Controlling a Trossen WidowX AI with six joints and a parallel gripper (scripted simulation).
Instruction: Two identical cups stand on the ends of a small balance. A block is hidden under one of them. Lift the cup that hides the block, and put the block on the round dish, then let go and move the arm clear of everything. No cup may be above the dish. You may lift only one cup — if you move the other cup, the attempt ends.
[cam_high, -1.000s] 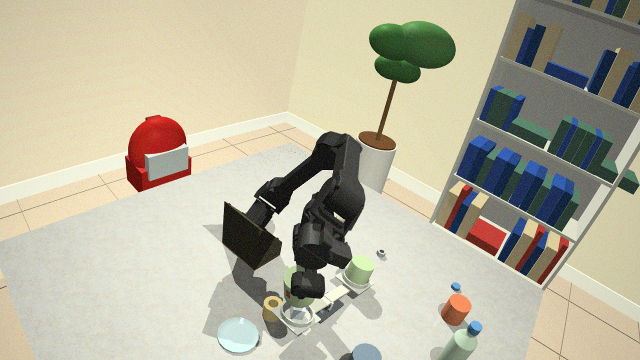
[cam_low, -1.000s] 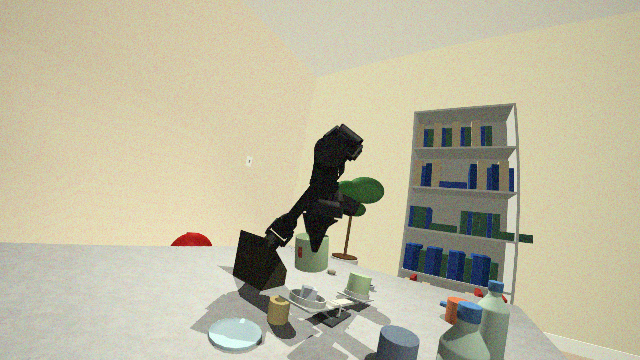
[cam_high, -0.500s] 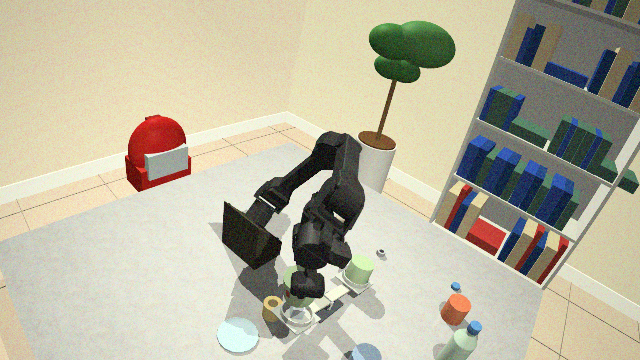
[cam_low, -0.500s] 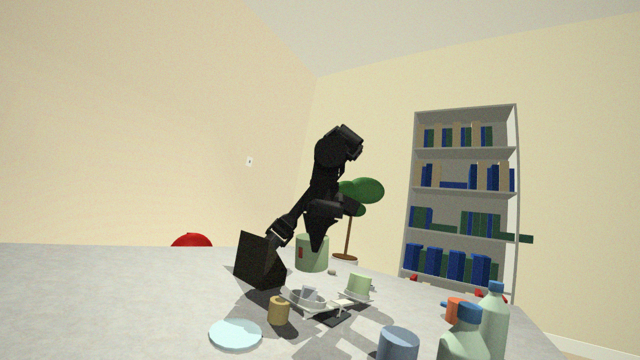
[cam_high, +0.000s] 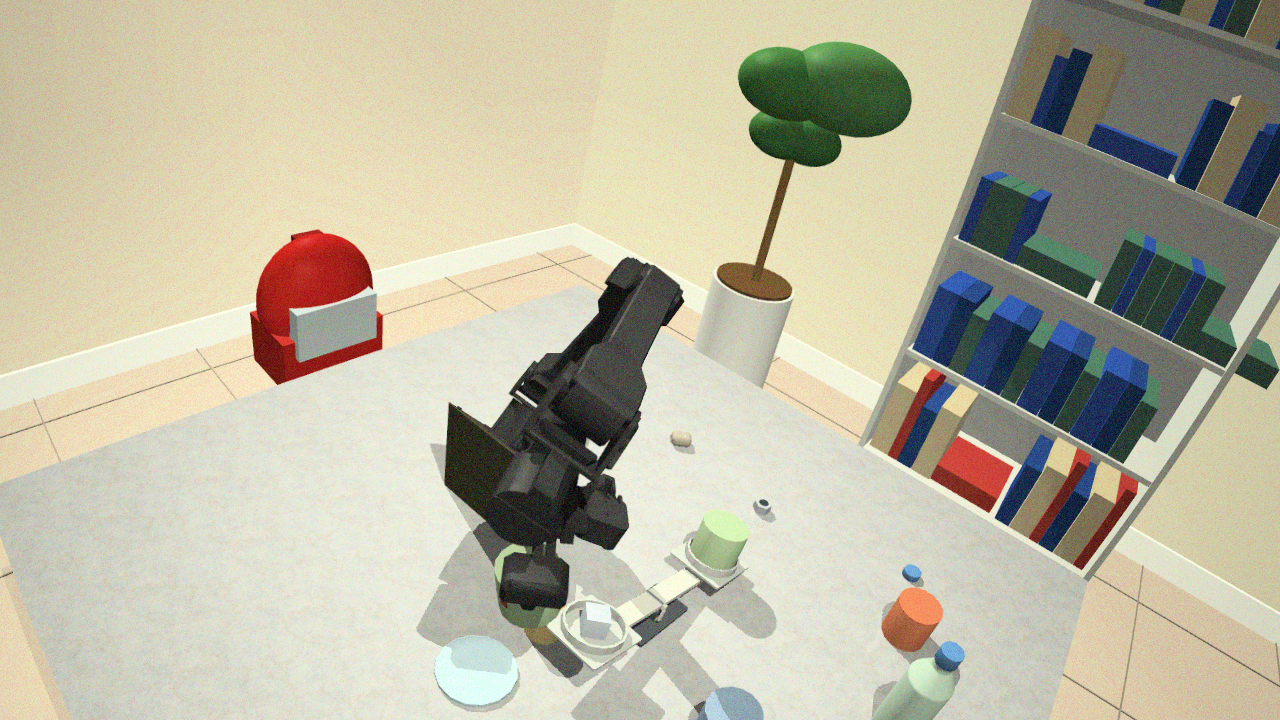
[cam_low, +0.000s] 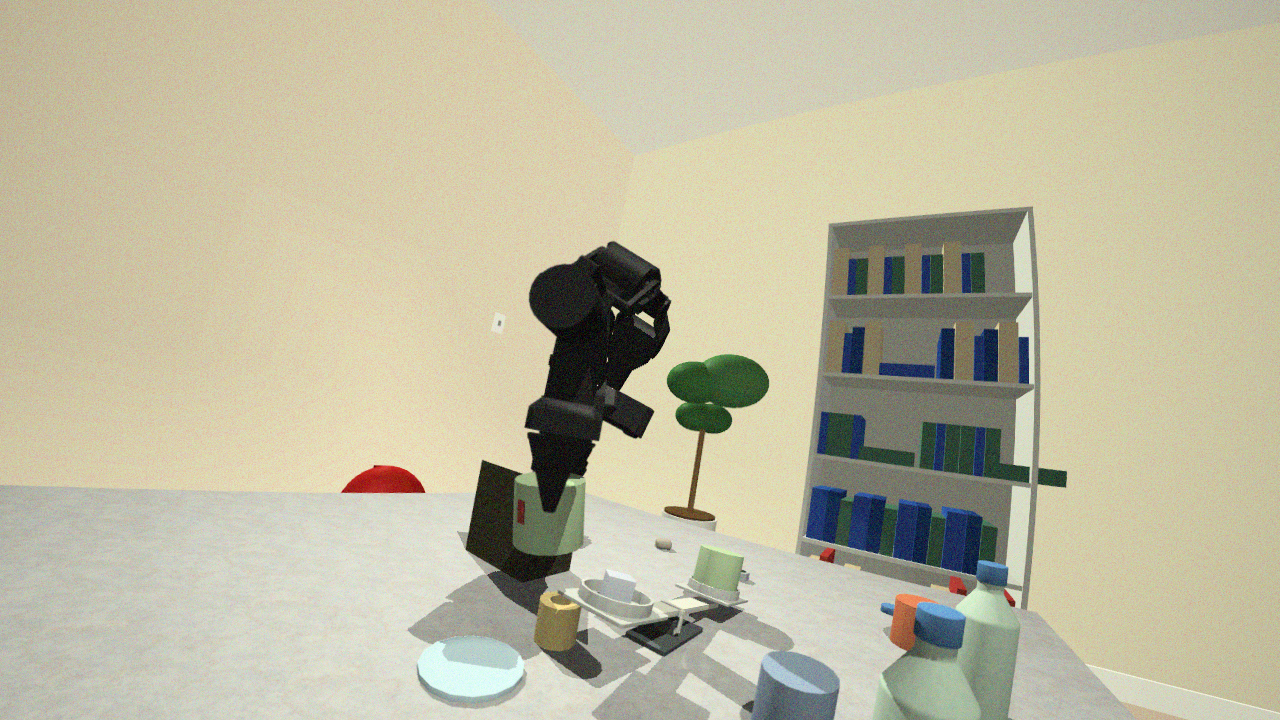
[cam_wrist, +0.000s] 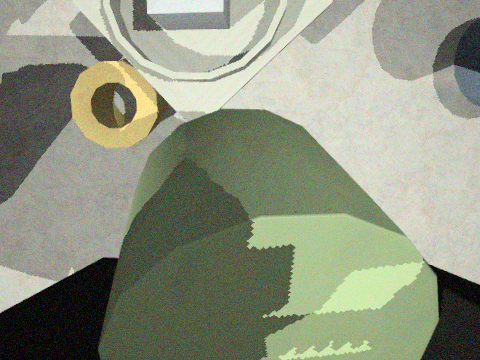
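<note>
Now: the block 40 mm ahead of my gripper tip, 80 mm to the left of it and 90 mm below it. The rest, counted from my gripper tip: small balance (40 mm ahead, 200 mm to the left, 150 mm below); yellow roll (30 mm behind, 70 mm to the left, 150 mm below); pale blue round dish (30 mm behind, 40 mm to the right, 170 mm below).
</note>
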